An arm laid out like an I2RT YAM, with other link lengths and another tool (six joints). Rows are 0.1 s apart.
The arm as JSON. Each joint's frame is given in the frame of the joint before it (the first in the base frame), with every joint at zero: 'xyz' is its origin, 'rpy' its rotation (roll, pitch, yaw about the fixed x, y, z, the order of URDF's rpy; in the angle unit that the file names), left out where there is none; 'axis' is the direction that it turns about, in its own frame. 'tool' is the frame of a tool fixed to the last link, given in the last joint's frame.
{
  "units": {
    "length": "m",
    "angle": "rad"
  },
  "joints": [
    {
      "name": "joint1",
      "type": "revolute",
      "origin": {
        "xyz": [
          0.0,
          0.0,
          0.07
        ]
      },
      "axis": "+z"
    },
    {
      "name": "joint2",
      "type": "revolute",
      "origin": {
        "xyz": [
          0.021,
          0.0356,
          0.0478
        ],
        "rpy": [
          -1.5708,
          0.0,
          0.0
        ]
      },
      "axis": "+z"
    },
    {
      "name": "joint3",
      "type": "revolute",
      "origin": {
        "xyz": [
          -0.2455,
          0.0,
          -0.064
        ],
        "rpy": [
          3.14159,
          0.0,
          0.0
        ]
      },
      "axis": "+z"
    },
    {
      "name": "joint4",
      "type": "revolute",
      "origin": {
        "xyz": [
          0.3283,
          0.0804,
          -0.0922
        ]
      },
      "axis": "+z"
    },
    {
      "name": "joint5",
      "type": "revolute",
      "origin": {
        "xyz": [
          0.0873,
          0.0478,
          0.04
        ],
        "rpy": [
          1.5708,
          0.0,
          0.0
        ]
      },
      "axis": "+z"
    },
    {
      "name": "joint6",
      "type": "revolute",
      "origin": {
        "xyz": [
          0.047,
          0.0,
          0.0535
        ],
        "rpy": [
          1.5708,
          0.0,
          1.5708
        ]
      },
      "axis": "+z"
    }
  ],
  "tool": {
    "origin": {
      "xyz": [
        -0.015,
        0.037,
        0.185
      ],
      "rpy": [
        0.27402,
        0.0,
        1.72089
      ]
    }
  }
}
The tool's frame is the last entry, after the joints.
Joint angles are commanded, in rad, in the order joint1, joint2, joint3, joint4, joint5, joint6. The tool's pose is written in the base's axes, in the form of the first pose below.
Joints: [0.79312, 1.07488, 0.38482, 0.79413, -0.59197, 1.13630]
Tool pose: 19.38 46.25 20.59 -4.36 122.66 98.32
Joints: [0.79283, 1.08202, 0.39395, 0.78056, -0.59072, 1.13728]
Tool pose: 19.57 46.38 20.44 -3.95 123.41 98.00
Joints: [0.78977, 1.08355, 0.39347, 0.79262, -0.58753, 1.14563]
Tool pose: 19.77 46.31 20.69 -3.40 122.92 98.39
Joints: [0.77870, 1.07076, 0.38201, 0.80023, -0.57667, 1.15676]
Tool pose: 20.34 45.88 20.88 -1.70 122.28 98.41
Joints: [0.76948, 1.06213, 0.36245, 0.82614, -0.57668, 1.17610]
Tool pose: 20.48 45.42 20.91 -0.63 121.74 99.23
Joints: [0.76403, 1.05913, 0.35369, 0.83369, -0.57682, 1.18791]
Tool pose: 20.60 45.19 20.79 0.19 121.88 99.54
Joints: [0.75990, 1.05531, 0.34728, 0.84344, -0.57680, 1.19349]
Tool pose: 20.69 45.01 20.87 0.51 121.51 99.81
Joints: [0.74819, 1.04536, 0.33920, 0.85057, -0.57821, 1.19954]
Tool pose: 21.02 44.62 21.06 1.17 120.91 99.93
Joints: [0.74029, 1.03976, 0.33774, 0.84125, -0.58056, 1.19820]
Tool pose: 21.29 44.43 20.97 1.56 121.08 99.54
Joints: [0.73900, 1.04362, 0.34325, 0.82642, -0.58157, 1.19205]
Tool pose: 21.43 44.51 20.70 1.64 121.73 98.94
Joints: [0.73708, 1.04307, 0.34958, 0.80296, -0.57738, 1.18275]
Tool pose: 21.72 44.55 20.45 2.03 122.37 97.98
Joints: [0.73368, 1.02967, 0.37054, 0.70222, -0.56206, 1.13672]
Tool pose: 22.46 44.64 19.44 2.73 124.80 93.94
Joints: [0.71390, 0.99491, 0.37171, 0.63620, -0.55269, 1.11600]
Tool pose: 23.37 44.00 19.23 4.27 125.46 91.45
